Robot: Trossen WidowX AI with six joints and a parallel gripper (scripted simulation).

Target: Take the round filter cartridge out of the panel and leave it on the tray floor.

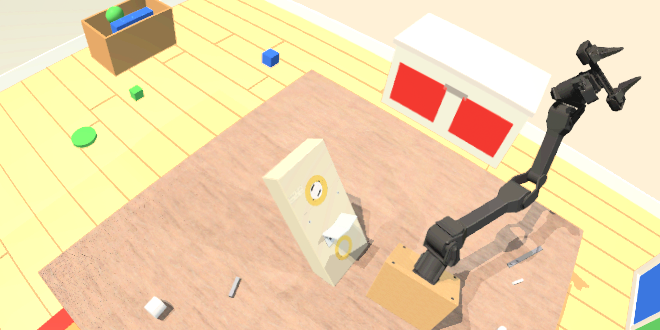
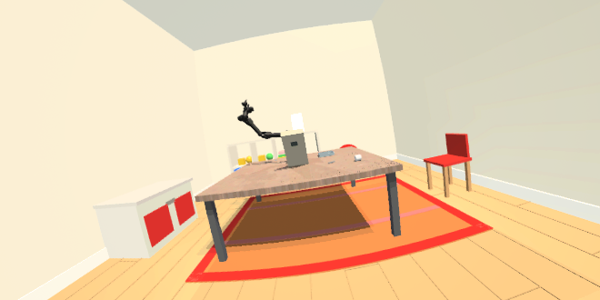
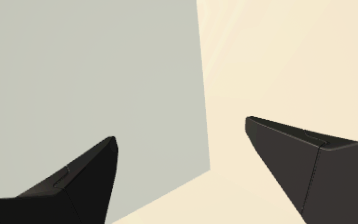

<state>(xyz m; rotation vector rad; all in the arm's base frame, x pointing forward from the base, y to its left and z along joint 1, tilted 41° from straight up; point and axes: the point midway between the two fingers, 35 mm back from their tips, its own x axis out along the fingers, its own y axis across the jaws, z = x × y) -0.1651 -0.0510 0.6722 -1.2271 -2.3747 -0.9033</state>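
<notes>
The white round filter cartridge lies 50 cm to the left of my gripper tip, 49 cm ahead of it and 48 cm below it. Round my gripper tip: grey tray 75 cm to the left, 70 cm below, 5 cm ahead; cream panel 56 cm below, 50 cm to the left, 44 cm ahead.
</notes>
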